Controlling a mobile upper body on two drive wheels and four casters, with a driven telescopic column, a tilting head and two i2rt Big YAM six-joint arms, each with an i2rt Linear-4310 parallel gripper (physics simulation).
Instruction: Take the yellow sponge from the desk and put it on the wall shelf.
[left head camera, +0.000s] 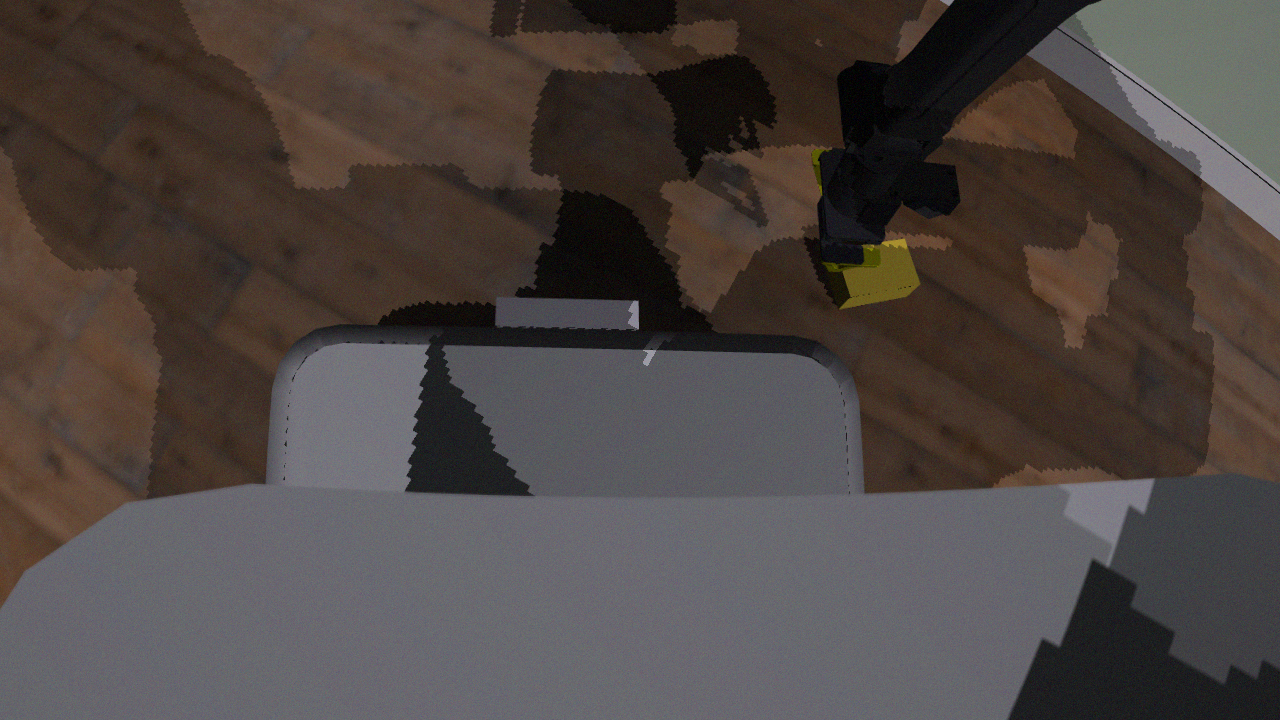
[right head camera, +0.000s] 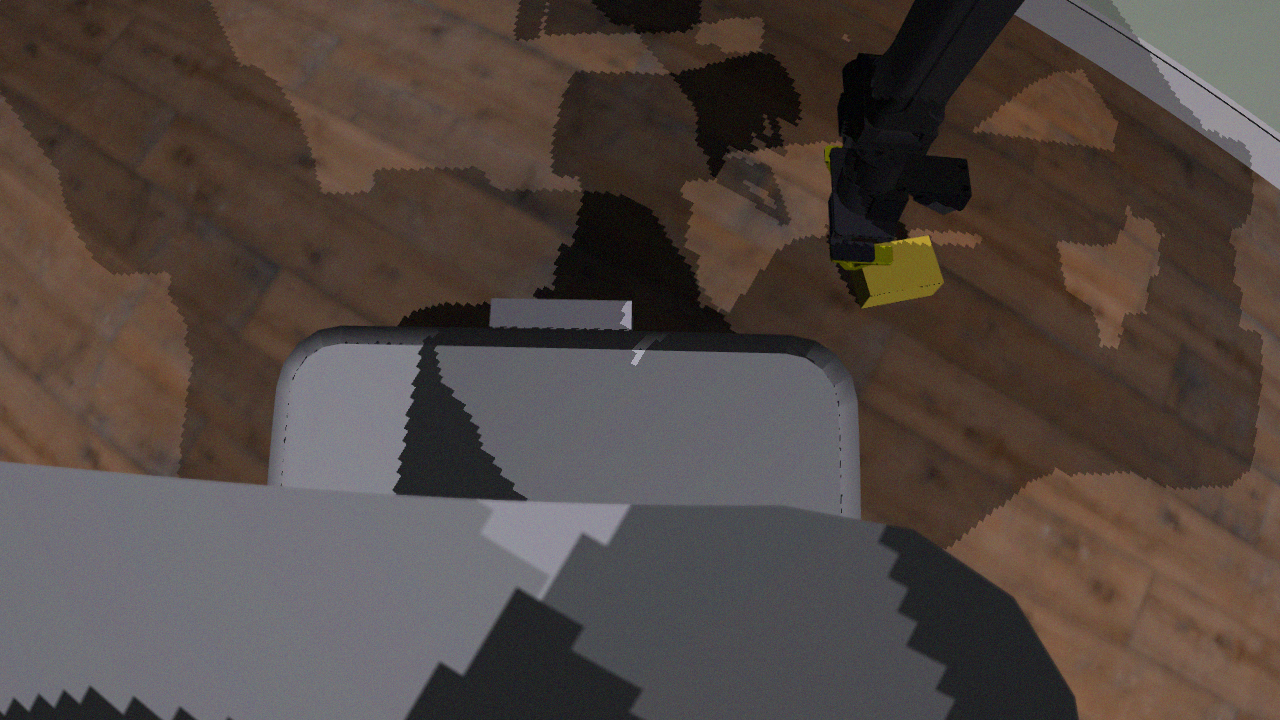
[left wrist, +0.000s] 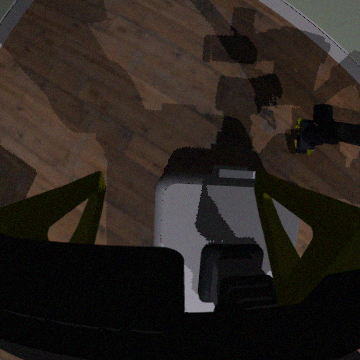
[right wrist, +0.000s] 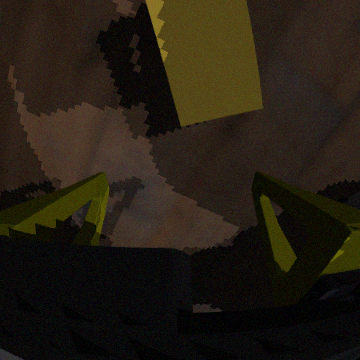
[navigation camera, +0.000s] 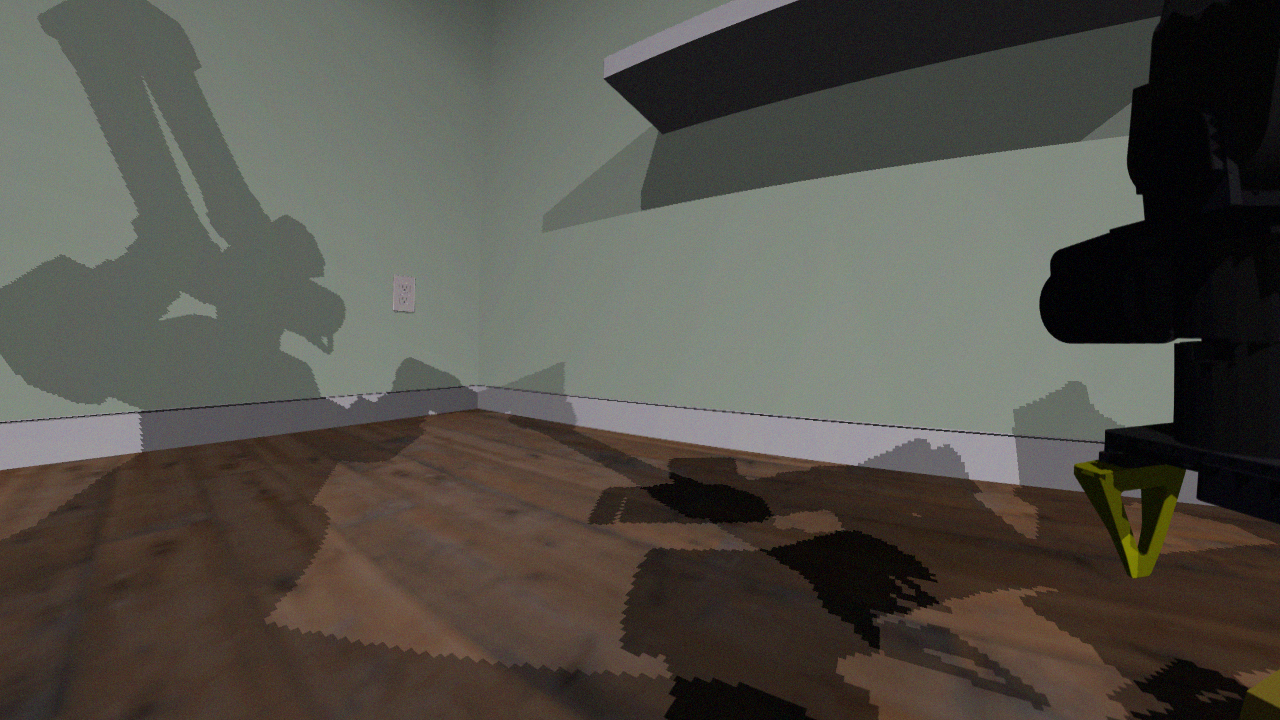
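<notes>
The yellow sponge is a block on the wood floor, and its corner shows at the navigation view's lower right. My right gripper is open and empty. In the right wrist view the sponge lies above and beyond its fingertips, not between them; in the head views the gripper partly overlaps it. My left gripper is open and empty, above the robot's base. The wall shelf shows from below in the navigation view. The desk does not show.
The robot's grey base fills the lower middle of the head views. Green walls meet in a corner, with a white baseboard and an outlet. Arm shadows fall across the floor and wall.
</notes>
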